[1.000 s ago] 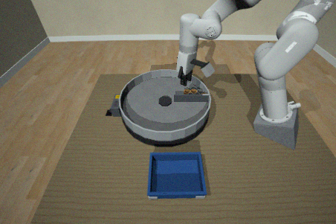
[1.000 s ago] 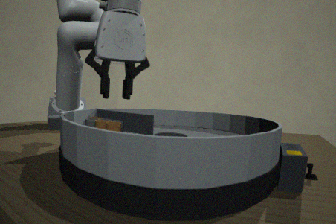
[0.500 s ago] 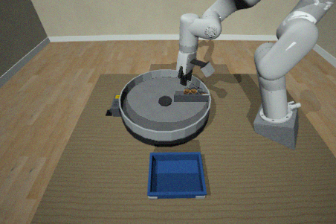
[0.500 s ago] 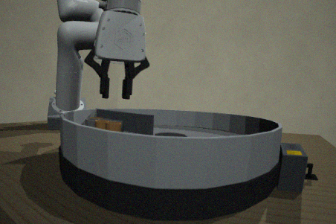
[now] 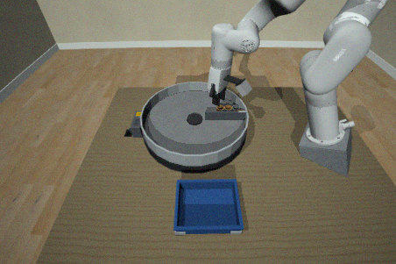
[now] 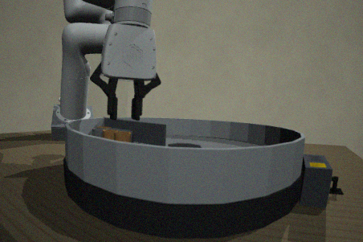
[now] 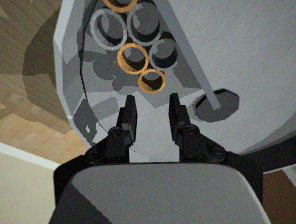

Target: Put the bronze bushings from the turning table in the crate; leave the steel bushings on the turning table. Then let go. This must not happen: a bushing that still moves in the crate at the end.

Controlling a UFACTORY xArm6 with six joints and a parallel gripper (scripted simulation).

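My hand is 5 cm short of the blue crate, 40 cm to the right of it and 10 cm above it. Round my hand: grey turning table: 10 cm ahead, 6 cm to the left, 7 cm below.
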